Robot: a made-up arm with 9 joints.
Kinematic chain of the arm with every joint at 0, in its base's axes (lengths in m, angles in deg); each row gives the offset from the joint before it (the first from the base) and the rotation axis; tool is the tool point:
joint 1: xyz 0 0 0.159 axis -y
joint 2: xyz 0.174 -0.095 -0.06 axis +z
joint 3: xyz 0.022 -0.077 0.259 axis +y
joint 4: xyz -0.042 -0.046 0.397 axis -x
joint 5: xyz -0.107 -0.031 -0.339 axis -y
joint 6: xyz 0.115 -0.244 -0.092 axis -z
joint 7: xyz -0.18 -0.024 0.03 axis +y
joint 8: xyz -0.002 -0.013 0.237 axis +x
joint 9: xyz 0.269 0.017 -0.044 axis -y
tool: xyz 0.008 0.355 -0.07
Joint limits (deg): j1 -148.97..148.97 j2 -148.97..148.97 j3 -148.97..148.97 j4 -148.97..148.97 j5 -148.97..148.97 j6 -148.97..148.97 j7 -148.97..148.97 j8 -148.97..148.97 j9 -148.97..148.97
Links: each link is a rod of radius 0.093 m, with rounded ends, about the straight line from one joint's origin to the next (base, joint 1, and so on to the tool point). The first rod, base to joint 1, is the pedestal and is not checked.
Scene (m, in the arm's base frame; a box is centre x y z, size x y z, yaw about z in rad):
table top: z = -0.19
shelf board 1: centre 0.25 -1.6 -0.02 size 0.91 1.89 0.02 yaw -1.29
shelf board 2: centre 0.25 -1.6 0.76 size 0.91 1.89 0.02 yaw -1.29
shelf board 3: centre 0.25 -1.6 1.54 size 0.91 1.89 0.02 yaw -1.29
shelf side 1: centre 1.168 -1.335 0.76 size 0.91 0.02 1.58 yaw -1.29
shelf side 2: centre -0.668 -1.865 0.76 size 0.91 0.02 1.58 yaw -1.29
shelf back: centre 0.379 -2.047 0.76 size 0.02 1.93 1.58 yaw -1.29
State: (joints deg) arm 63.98 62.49 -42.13 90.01 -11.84 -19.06 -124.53 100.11 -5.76
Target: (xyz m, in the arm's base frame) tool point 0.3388 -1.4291 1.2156
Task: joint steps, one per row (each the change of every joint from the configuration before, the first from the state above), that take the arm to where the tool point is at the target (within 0.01 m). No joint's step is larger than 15 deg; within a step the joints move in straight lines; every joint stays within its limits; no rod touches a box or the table.
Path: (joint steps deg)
1: -5.71 -0.80 9.41 -5.73 -11.69 8.82 14.39 -0.17 -0.33
2: -5.70 -0.80 9.41 -5.74 -11.69 8.82 14.38 -0.17 -0.32
3: -5.71 -0.80 9.40 -5.73 -11.68 8.82 14.39 -0.17 -0.33
4: 8.30 11.56 -4.83 0.36 10.78 -1.46 -12.38 -4.76 0.25
5: 8.30 11.55 -4.84 0.35 10.78 -1.46 -12.38 -4.77 0.25
6: 8.30 11.56 -4.84 0.36 10.79 -1.46 -12.38 -4.77 0.25
7: 8.30 11.56 -4.83 0.36 10.78 -1.46 -12.39 -4.76 0.25
8: -12.99 -7.25 -5.26 4.73 2.54 -14.19 -3.62 10.12 0.65
9: -12.99 -7.25 -5.26 4.72 2.53 -14.18 -3.63 10.11 0.65
10: -12.98 -7.25 -5.26 4.73 2.54 -14.18 -3.62 10.12 0.65

